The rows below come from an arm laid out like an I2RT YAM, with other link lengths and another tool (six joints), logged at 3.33 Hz.
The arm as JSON. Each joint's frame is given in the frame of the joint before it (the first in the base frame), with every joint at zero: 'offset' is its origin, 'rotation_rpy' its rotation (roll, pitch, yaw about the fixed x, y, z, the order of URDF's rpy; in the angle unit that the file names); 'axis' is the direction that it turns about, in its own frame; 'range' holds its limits. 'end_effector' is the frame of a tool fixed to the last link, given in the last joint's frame.
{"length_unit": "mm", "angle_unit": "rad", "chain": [
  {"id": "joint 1", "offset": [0.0, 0.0, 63.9], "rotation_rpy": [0.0, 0.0, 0.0], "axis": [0.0, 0.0, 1.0], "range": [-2.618, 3.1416]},
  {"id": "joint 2", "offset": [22.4, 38.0, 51.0], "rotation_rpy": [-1.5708, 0.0, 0.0], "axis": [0.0, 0.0, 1.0], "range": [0.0, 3.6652]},
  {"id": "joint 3", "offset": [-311.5, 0.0, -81.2], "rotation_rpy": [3.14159, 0.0, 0.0], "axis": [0.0, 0.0, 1.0], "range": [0.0, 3.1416]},
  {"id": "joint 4", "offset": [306.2, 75.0, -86.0], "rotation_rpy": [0.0, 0.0, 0.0], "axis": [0.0, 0.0, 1.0], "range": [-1.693, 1.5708]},
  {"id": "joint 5", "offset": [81.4, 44.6, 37.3], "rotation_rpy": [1.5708, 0.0, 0.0], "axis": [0.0, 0.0, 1.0], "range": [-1.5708, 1.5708]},
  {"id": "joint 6", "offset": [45.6, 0.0, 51.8], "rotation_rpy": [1.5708, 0.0, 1.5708], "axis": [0.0, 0.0, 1.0], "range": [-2.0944, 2.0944]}
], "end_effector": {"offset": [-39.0, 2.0, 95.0], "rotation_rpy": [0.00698, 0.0, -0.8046]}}
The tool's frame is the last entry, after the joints.
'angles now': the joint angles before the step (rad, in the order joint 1, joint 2, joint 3, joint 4, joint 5, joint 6). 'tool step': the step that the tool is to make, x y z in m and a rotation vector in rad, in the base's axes. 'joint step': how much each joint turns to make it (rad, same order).
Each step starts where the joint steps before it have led.
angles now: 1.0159, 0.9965, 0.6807, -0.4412, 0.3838, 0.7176
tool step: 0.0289, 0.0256, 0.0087, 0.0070, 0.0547, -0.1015
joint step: -0.0124, 0.1693, 0.1419, -0.0372, 0.0273, 0.1068
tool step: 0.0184, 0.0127, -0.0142, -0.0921, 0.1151, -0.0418
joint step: -0.0287, 0.1565, 0.1366, -0.1366, -0.0275, 0.0419
